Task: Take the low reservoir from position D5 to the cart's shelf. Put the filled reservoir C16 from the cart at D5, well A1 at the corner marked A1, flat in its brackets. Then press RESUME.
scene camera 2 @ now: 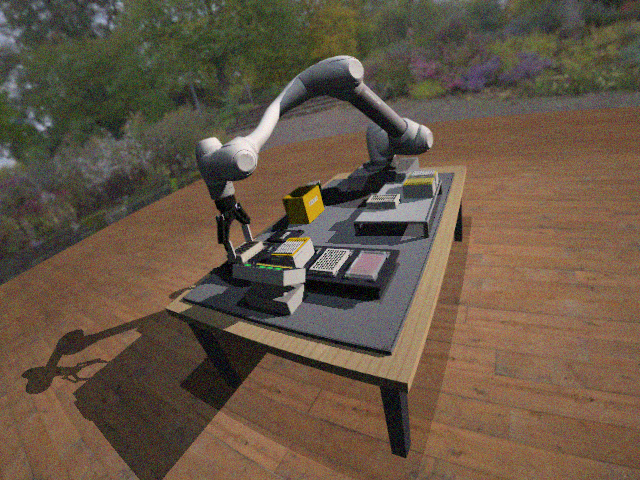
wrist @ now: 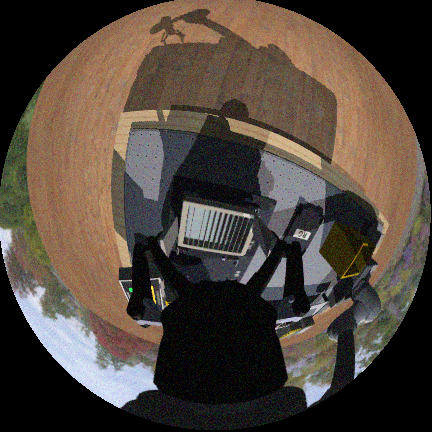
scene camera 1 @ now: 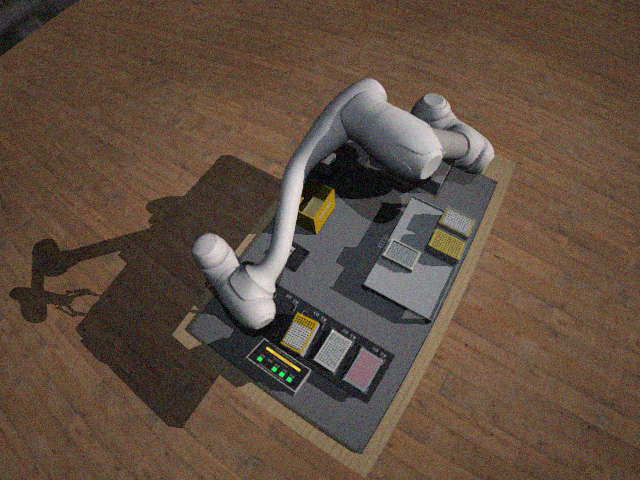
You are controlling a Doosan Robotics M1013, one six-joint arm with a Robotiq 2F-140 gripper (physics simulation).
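Frame: origin at the arm's base, x ahead, y left, z up, level; millimetres.
Seen in the pictures: gripper, fingertip midpoint: [scene camera 2: 241, 249] [wrist: 214, 223]; arm's base at its link origin: [scene camera 2: 384, 166] [wrist: 356, 286].
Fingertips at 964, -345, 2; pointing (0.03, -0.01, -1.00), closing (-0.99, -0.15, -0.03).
Offsets run from my fingertips to a thing's top centre, as dx, dy, dz. "spot": to the spot under its first point.
The low reservoir {-4, +12, +10} [scene camera 2: 249, 251] [wrist: 216, 228], a pale ribbed tray, sits at the deck's end position; the arm hides it in scene camera 1. My gripper [scene camera 2: 241, 251] [wrist: 214, 223] is open, pointing down, with its fingertips low on either side of the reservoir. Nothing is gripped; whether a finger touches it I cannot tell. A pale reservoir-like tray {-402, +460, +10} [scene camera 1: 402, 254] [scene camera 2: 383, 201] lies on the cart's light shelf {spot: -299, +520, -22} [scene camera 1: 405, 286] [scene camera 2: 400, 216]; its label and fill are not readable. The control panel {spot: +161, +251, +37} [scene camera 1: 279, 365] [scene camera 2: 268, 274] shows green buttons and a yellow bar. The RESUME lettering is unreadable.
A yellow-topped rack {+34, +256, +40} [scene camera 1: 299, 333] [scene camera 2: 292, 248], a white plate {+30, +383, -16} [scene camera 1: 333, 350] [scene camera 2: 329, 261] and a pink plate {+42, +506, -16} [scene camera 1: 363, 369] [scene camera 2: 367, 265] stand along the deck. A yellow bin {-452, +47, +54} [scene camera 1: 324, 212] [scene camera 2: 305, 205] [wrist: 344, 251] and a black RG holder {-244, +36, -67} [wrist: 302, 223] stand nearby. Racks {-501, +603, +49} [scene camera 1: 447, 245] [scene camera 2: 419, 186] occupy the cart's far side.
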